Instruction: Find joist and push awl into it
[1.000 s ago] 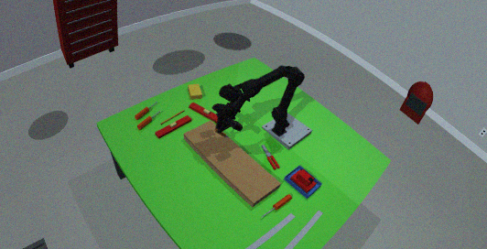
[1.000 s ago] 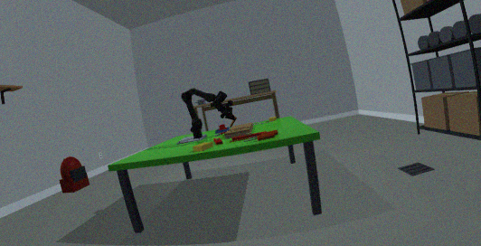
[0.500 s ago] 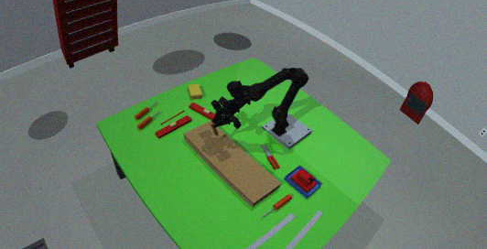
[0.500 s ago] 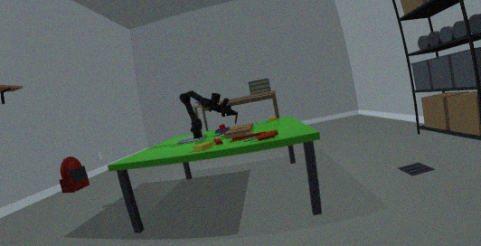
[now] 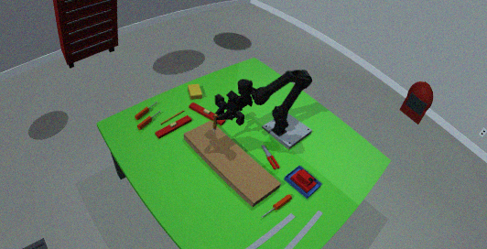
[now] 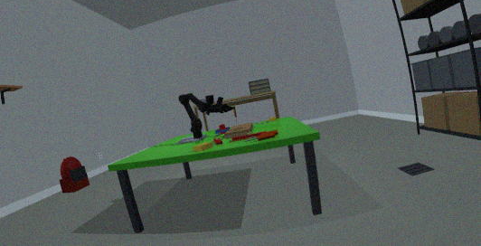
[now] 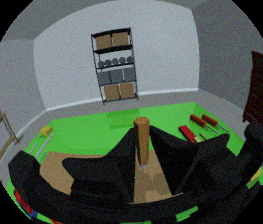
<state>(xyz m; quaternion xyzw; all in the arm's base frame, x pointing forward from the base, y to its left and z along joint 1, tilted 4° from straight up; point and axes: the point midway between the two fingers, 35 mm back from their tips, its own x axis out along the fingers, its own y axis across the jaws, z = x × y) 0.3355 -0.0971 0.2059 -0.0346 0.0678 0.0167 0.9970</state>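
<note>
Right now the awl is 6 cm below my gripper tip and 1 cm behind it. The rest, counted from my gripper tip: stud finder: 46 cm to the left, 23 cm behind, 15 cm below; blue tray: 44 cm to the left, 23 cm behind, 19 cm below.
</note>
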